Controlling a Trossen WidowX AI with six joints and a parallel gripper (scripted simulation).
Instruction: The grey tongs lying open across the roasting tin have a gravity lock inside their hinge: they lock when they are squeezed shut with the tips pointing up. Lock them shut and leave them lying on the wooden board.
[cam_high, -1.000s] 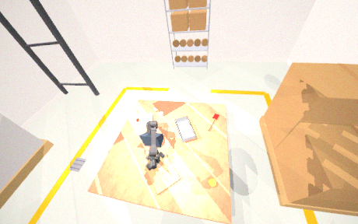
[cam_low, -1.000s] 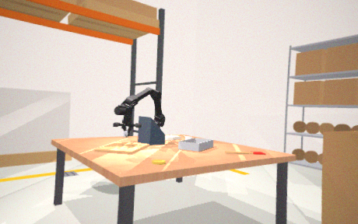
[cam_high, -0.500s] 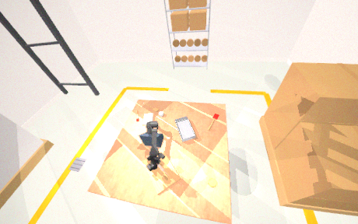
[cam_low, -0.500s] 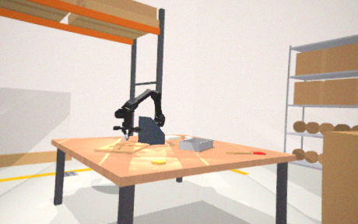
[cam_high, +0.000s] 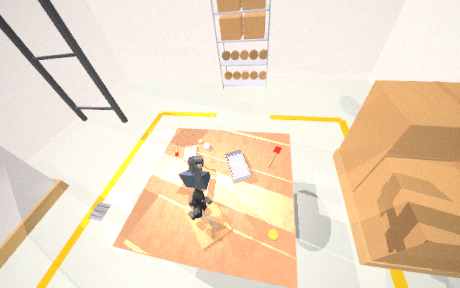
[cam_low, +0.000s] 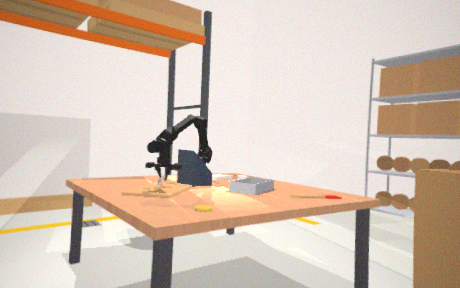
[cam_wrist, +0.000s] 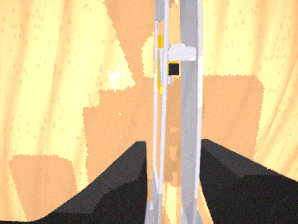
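The yellow lock tab is 3 cm behind my gripper tip, 2 cm above it and 1 cm to the left of it. Round my gripper tip: tong arm 3 cm ahead, 2 cm to the right, 1 cm above; then silver roasting tin 48 cm to the left, 17 cm ahead, 2 cm below; then wooden board 4 cm below, 3 cm to the right, 3 cm ahead.
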